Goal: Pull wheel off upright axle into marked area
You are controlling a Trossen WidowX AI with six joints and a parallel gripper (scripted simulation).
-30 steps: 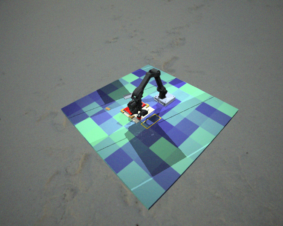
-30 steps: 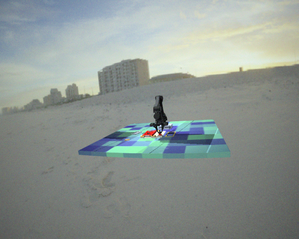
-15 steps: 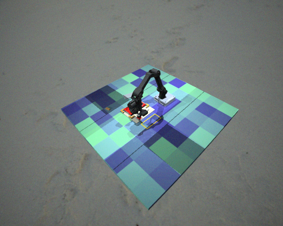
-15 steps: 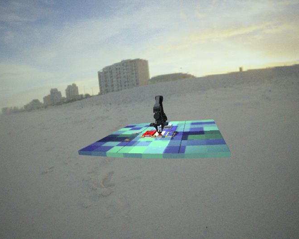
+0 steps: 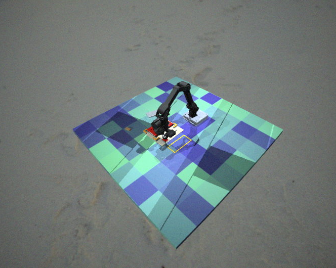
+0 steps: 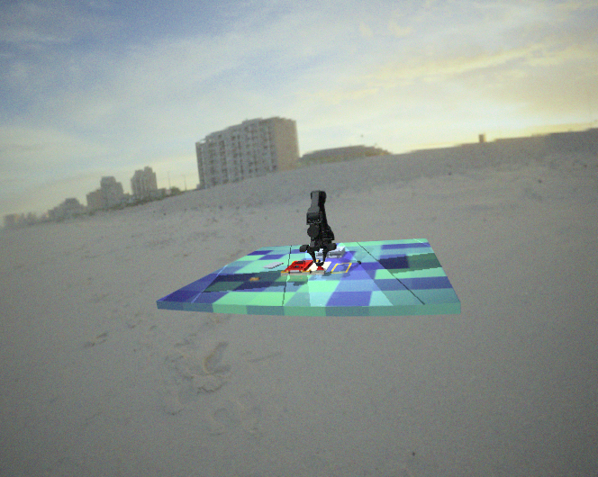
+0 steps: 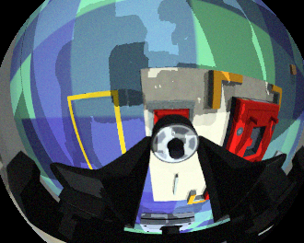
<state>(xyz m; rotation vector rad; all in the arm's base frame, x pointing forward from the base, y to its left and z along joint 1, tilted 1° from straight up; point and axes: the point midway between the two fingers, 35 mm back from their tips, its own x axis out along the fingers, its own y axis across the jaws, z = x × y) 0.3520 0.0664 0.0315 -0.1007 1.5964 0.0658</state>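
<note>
My gripper tip is now right at the wheel.
</note>
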